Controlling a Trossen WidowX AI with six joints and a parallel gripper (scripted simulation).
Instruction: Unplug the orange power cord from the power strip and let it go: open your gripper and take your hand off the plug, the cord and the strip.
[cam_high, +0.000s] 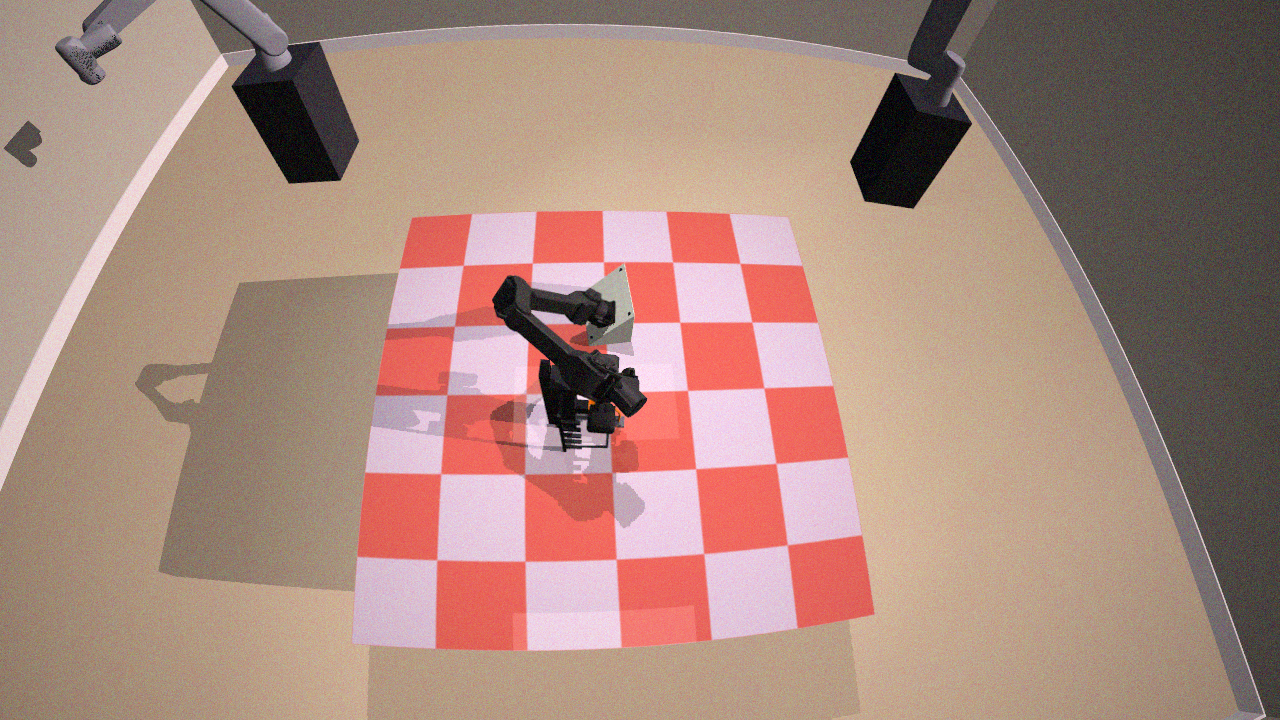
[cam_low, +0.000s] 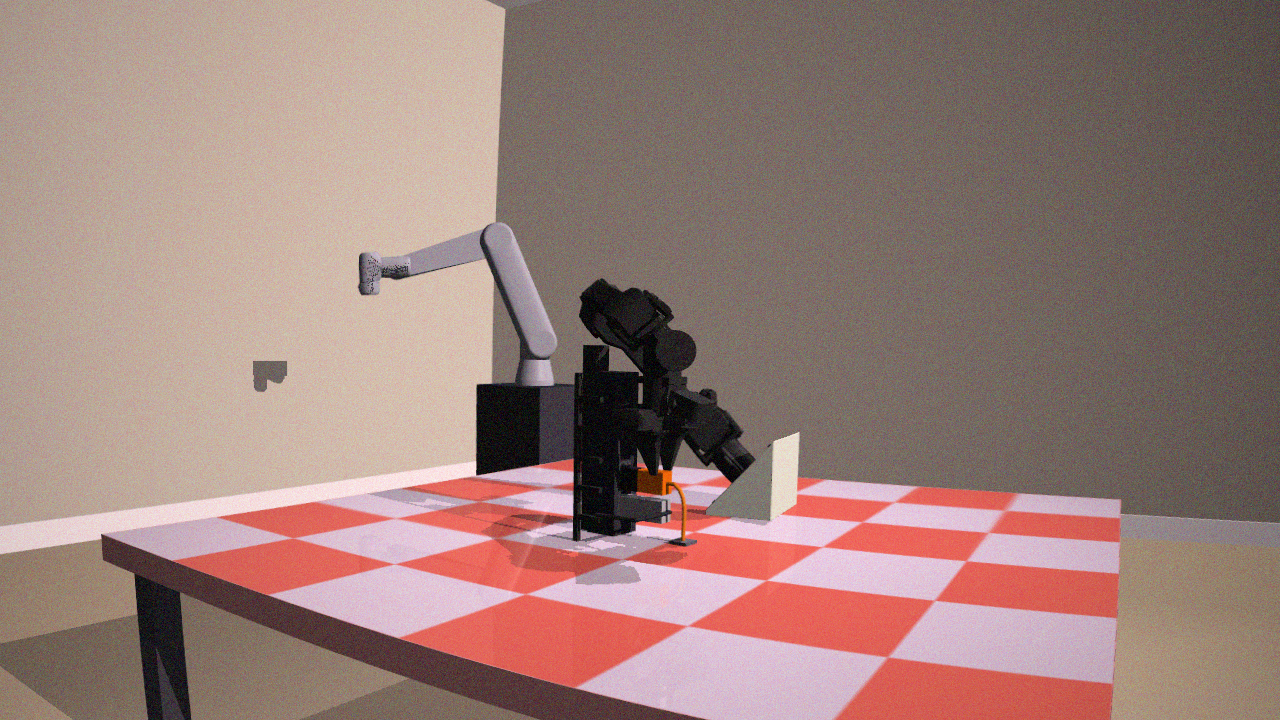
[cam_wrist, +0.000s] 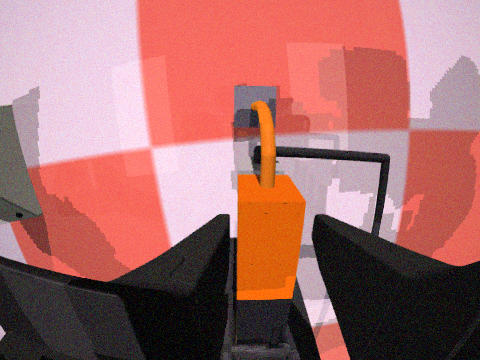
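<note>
Now: the orange plug 3 cm to the right of my gripper tip. From my gripper tip the other things lie so: black power strip: 10 cm to the right, 2 cm above, 1 cm behind.
</note>
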